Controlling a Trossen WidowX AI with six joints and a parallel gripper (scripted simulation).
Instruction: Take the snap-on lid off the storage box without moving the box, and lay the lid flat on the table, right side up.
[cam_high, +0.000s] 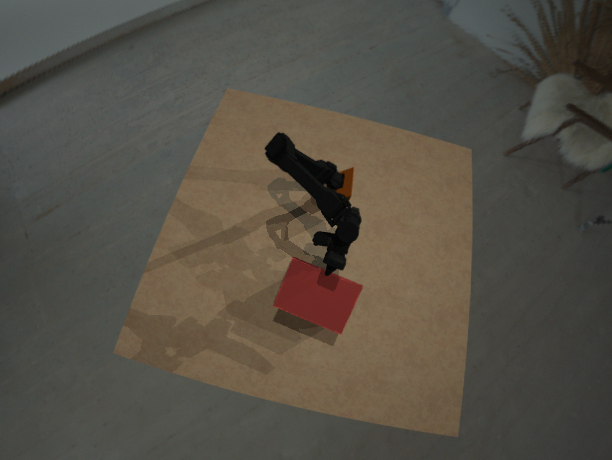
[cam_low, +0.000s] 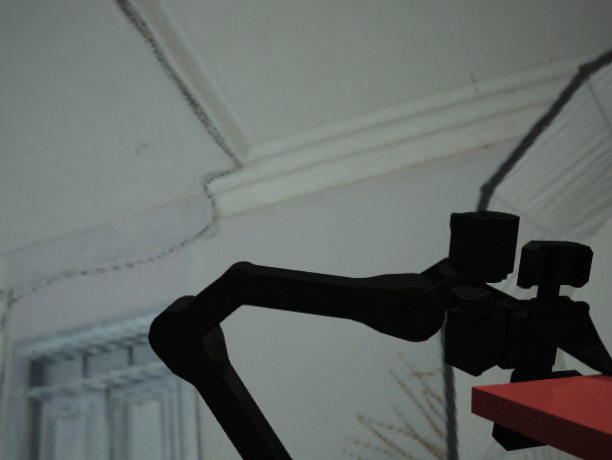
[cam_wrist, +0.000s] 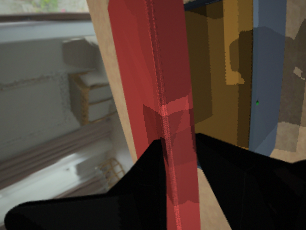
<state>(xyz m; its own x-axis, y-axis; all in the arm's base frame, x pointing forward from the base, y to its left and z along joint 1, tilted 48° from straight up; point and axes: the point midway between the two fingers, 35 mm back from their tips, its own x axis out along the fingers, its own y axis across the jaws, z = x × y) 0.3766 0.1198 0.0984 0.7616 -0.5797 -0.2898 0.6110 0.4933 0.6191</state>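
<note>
My gripper tip is now 7 cm short of the red lid, 1 cm to the left of it and 3 cm above it. From my gripper tip the other things lie so: storage box (5 cm ahead, 1 cm to the right, 15 cm below).
</note>
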